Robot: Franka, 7 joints.
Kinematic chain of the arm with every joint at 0, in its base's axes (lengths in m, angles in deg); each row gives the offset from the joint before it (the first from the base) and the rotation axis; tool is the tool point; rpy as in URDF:
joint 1: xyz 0 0 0.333 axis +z
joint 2: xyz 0 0 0 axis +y
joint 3: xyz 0 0 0.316 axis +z
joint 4: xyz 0.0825 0 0 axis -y
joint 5: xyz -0.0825 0 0.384 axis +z
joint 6: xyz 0 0 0 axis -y
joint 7: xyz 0.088 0 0 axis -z
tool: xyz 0 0 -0.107 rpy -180 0 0
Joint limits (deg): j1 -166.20..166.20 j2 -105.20..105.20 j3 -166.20..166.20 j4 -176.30..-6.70 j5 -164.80..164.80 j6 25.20..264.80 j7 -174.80..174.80
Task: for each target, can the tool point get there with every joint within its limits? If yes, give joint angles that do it. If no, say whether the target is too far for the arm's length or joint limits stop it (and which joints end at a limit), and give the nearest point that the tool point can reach.
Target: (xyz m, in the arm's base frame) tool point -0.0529 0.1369 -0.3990
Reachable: no: joint limits stop it (at a limit: joint 2) | nearest point -0.0575 0.1487 -0.3461 | short by 0.054 m
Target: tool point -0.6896 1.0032 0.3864
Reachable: no: too far | nearest point -0.4855 0.7063 0.3706 | short by 0.361 m
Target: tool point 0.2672 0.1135 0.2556
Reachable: yes | joints -62.37 -5.77 61.00 -162.57 -103.75 210.93 -134.79
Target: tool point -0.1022 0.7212 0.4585
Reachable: yes | joints -118.26 -38.84 -138.05 -81.27 -97.10 170.18 -112.12
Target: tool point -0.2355 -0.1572 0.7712
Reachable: yes | joints -126.11 -54.12 -6.00 -128.17 123.64 162.80 93.32
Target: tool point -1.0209 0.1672 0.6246
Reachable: no: too far | nearest point -0.8149 0.1335 0.5657 | short by 0.217 m
